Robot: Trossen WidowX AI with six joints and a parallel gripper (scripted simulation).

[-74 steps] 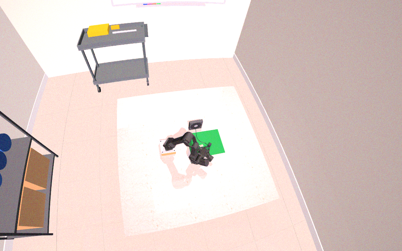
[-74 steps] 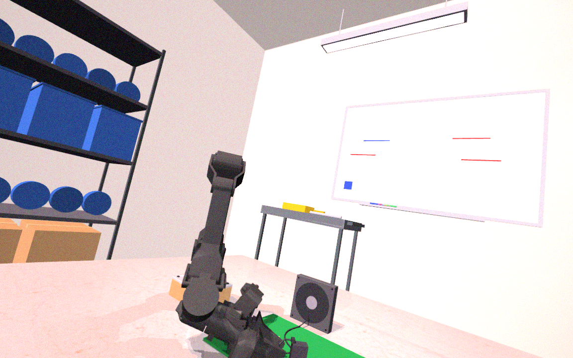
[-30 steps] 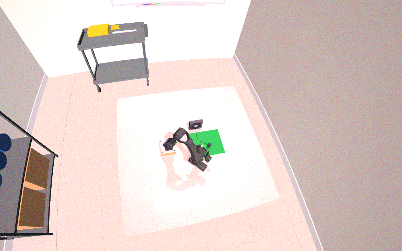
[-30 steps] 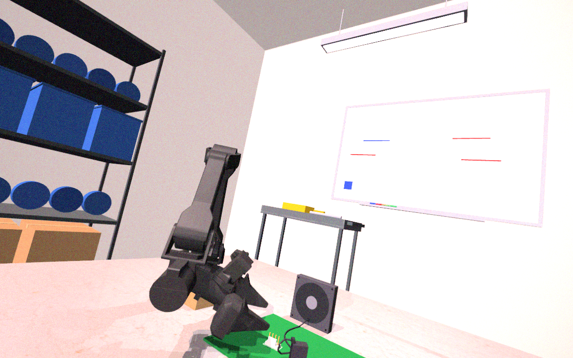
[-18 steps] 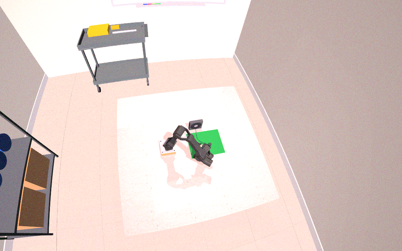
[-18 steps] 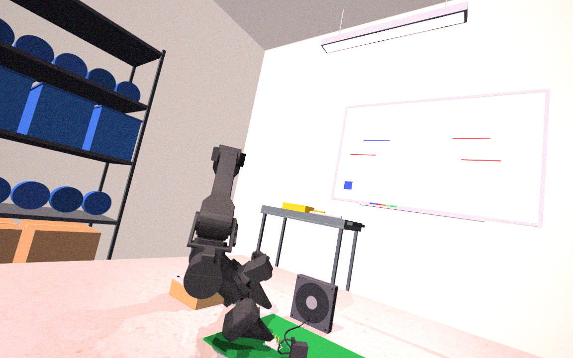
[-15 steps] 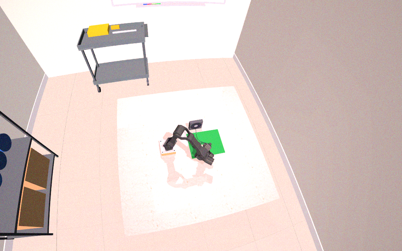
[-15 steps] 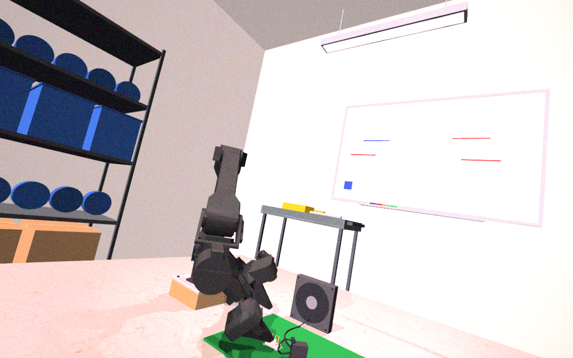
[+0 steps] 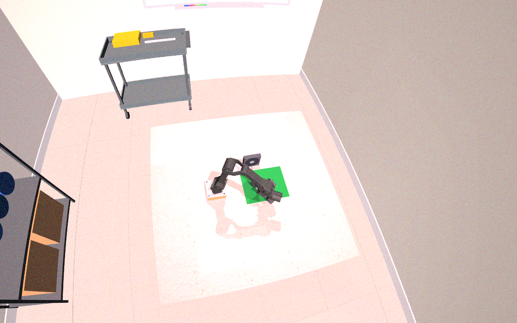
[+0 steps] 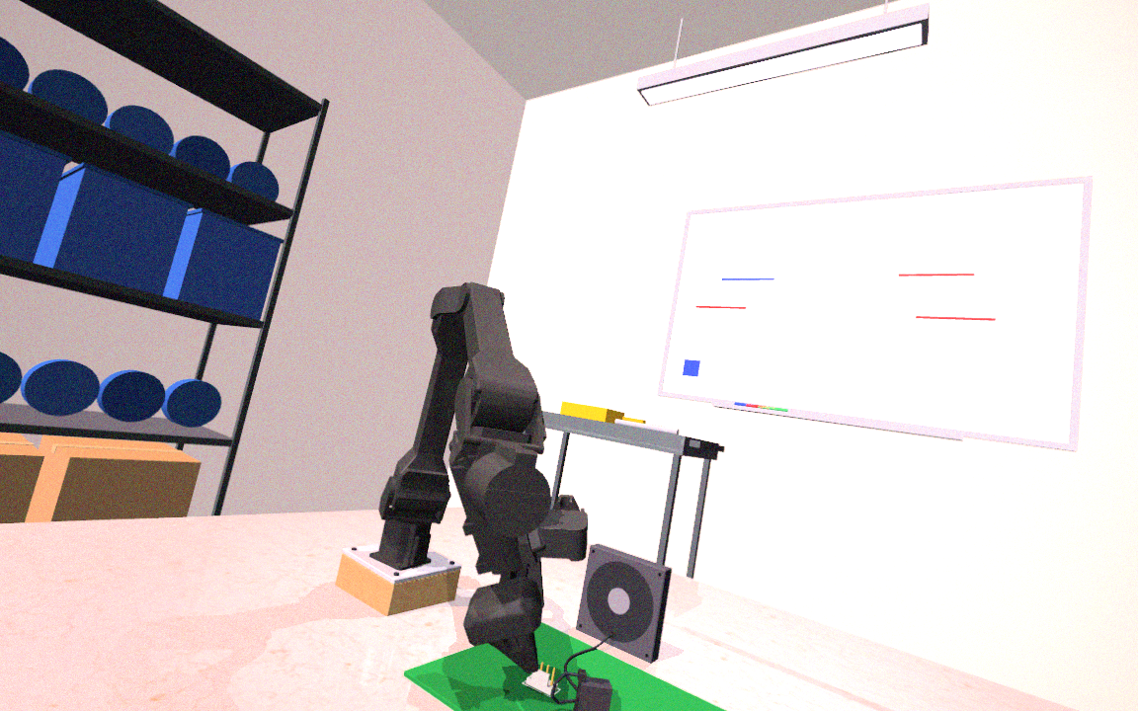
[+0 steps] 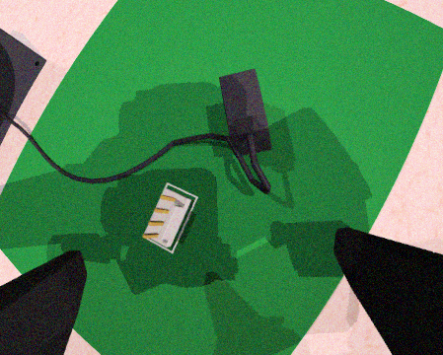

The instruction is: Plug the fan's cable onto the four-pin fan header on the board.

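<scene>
Right now the dark plug is 60 mm ahead of my gripper tip, 50 mm below it and 20 mm to the left of it. Also, from my gripper tip: fan: 230 mm to the left, 10 mm below; then green board: 80 mm below, 60 mm to the left, 40 mm ahead.
</scene>
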